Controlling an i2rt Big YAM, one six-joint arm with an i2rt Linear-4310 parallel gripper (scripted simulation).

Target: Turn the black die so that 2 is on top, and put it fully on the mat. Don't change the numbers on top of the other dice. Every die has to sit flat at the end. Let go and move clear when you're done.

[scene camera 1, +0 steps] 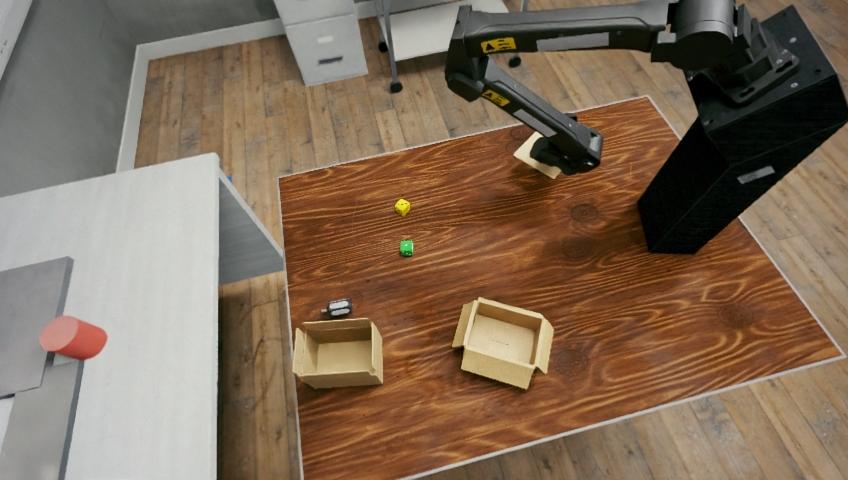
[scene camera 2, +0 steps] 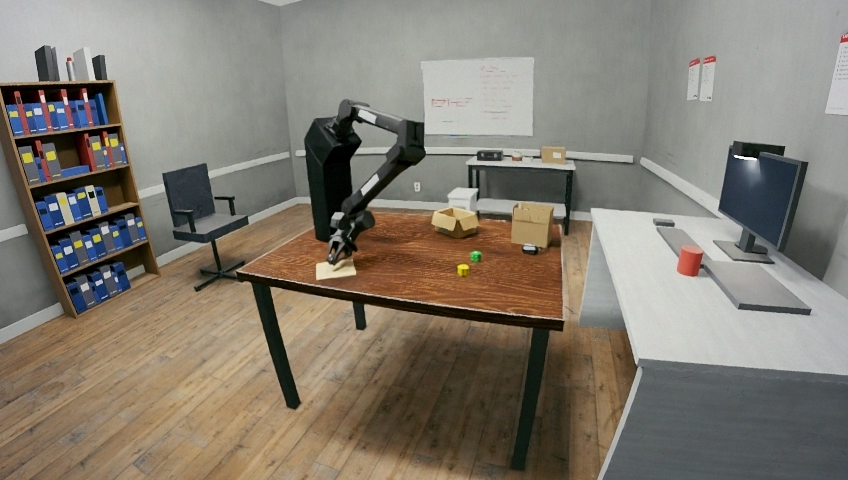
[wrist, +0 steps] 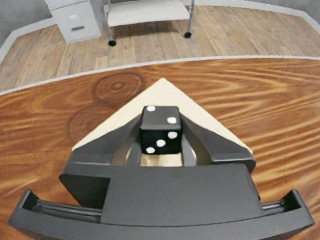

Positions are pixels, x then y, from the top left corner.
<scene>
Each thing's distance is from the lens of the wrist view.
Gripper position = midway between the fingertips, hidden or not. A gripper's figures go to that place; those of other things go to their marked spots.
gripper [wrist: 160, 119]: 0.13 m
black die [wrist: 161, 128]: 0.10 m
mat [wrist: 162, 92]: 0.19 m
The marked spots on the black die and the mat are 0.09 m apart.
</scene>
